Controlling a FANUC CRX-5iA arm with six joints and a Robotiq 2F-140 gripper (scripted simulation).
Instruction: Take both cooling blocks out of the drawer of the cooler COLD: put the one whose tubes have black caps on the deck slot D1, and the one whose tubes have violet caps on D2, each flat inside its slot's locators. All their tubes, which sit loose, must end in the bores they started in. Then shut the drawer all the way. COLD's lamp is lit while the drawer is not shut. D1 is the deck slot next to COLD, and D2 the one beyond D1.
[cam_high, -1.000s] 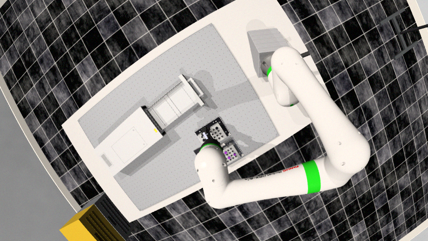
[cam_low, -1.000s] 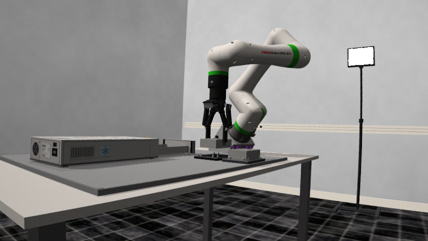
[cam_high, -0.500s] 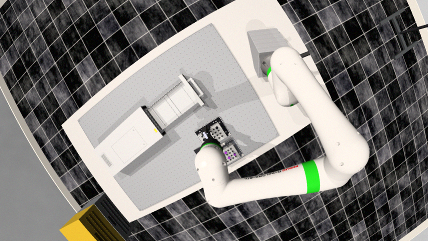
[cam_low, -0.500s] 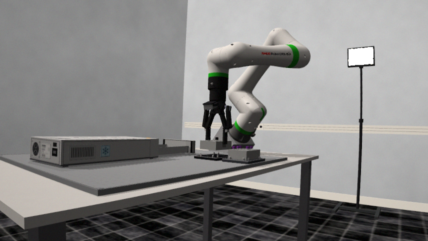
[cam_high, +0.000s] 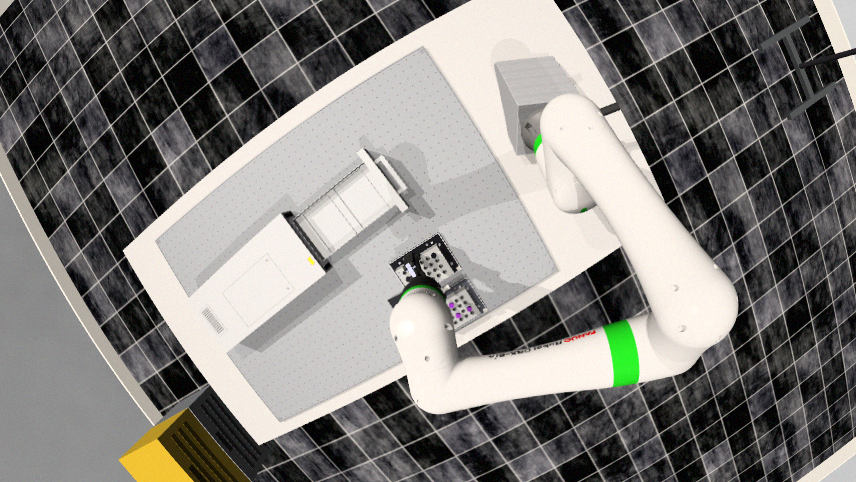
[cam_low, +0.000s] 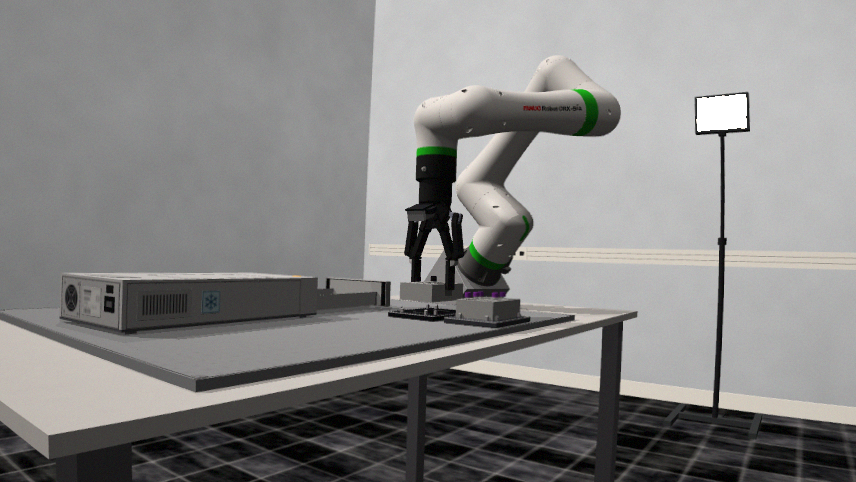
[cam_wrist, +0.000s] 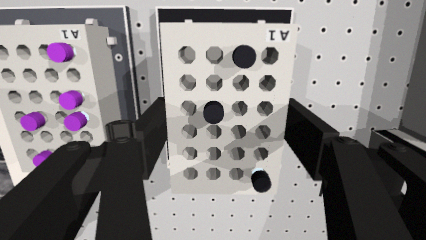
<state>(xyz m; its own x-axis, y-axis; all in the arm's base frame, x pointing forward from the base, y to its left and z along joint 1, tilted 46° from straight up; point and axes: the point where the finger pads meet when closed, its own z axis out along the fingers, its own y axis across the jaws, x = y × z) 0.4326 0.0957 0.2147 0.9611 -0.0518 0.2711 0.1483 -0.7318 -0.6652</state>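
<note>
Right now the slot D1 is 80 mm below my hand. The rest, counted from my hand: violet-capped cooling block: 150 mm to the left, 60 mm below, 20 mm behind; then cooler drawer: 240 mm to the right, 120 mm ahead, 50 mm below; then slot D2: 150 mm to the left, 80 mm below, 20 mm behind.
</note>
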